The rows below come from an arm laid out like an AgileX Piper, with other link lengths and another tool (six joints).
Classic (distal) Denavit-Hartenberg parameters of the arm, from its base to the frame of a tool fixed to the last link. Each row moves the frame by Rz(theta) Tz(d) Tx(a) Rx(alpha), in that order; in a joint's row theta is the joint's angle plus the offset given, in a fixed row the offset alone. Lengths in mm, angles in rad.
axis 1: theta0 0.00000  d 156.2  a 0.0  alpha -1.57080
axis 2: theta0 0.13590  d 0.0  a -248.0  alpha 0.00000
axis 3: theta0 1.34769  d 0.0  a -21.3  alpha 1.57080
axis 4: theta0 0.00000  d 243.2  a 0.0  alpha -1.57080
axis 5: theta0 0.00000  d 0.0  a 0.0  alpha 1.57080
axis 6: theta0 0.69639  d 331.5  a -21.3  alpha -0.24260
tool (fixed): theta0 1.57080  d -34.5  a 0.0  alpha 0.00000
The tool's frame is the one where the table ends.
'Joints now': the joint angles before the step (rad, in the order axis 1, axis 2, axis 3, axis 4, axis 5, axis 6). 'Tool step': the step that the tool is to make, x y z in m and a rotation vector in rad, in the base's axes. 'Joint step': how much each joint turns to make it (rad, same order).
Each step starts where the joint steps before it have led.
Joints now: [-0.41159 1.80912 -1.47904 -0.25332 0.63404 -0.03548]
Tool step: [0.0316 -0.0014 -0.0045 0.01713 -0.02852 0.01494]
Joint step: [0.00729 0.10653 -0.12323 0.04195 -0.00577 -0.02159]
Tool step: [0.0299 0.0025 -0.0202 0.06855 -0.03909 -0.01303]
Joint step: [0.00073 0.12080 -0.10850 0.08083 -0.02177 -0.00168]
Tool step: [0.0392 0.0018 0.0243 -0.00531 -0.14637 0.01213]
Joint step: [0.01024 0.03875 -0.04422 0.05018 -0.13223 -0.00011]
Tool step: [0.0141 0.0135 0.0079 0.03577 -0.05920 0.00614]
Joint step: [0.01658 0.00243 -0.00159 0.05727 -0.04234 -0.00107]
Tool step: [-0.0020 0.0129 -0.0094 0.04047 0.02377 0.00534]
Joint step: [0.01236 -0.00027 0.00055 0.03039 0.03654 -0.00049]
